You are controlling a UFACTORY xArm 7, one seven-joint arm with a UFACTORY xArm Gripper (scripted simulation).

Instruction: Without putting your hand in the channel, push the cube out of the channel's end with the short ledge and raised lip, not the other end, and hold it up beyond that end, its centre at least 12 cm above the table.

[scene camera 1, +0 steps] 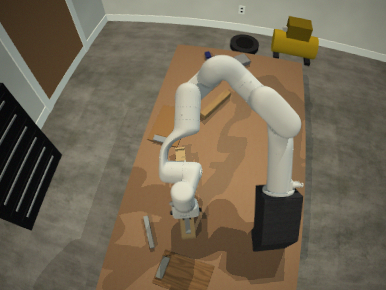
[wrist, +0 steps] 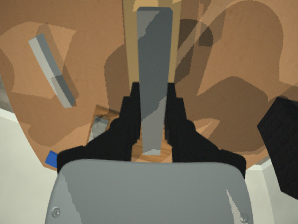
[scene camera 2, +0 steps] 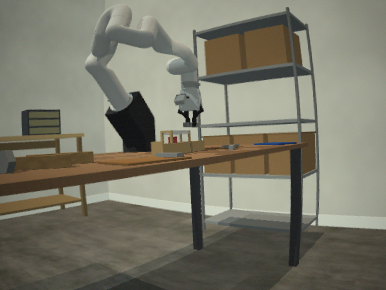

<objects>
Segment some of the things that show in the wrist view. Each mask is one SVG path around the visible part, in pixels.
The gripper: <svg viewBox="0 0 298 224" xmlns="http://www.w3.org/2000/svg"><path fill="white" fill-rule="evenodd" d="M45 218L45 224L254 224L250 196L244 180L246 159L242 155L218 149L215 144L198 133L194 123L186 117L183 98L177 98L175 84L168 83L164 135L167 144L172 147L172 163L131 162L132 146L137 143L137 139L140 140L141 130L139 82L133 82L130 96L123 97L119 118L111 122L108 130L89 141L86 146L81 145L58 153L57 178L51 192Z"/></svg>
A wooden board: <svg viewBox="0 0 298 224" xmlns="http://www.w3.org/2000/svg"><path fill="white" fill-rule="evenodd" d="M141 126L140 140L137 140L137 143L132 146L131 157L161 163L172 154L172 147L165 140L164 129L160 156L143 155ZM119 113L96 105L86 144L109 129L111 122L119 117Z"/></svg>
</objects>
